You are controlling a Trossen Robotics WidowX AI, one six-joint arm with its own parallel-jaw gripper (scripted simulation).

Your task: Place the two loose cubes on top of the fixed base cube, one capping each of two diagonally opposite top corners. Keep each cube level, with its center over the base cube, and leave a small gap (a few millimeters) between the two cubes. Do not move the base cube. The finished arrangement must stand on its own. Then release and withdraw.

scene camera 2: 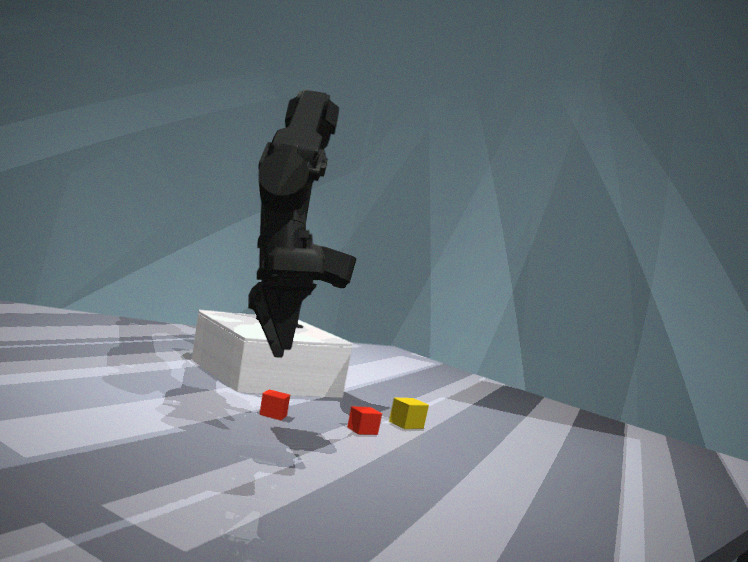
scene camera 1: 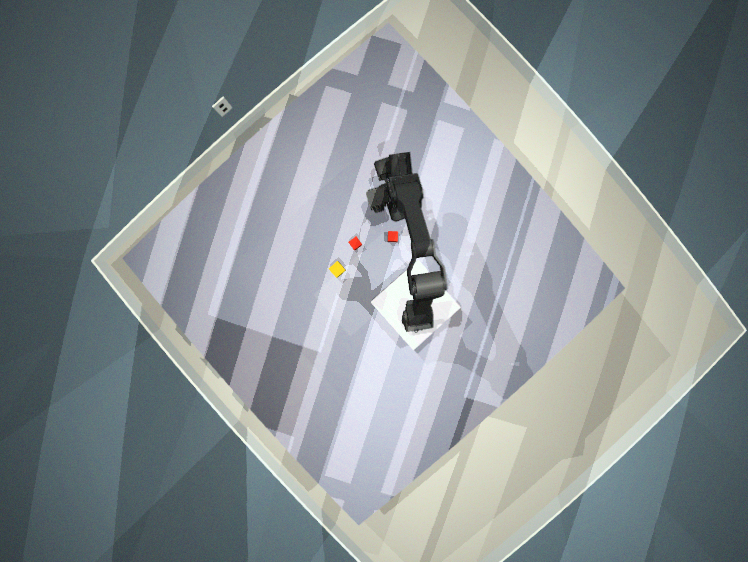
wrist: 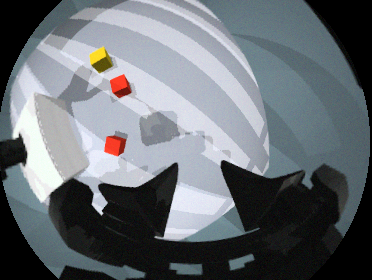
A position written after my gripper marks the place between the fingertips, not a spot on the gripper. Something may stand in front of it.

My gripper [scene camera 2: 282,353] is open, with nothing in its grasp. Also in view: a yellow cube [scene camera 2: 408,413], a red cube [scene camera 2: 363,420] and a red cube [scene camera 2: 274,404].
My gripper is seen too in scene camera 1 [scene camera 1: 385,187] and in the wrist view [wrist: 199,165].
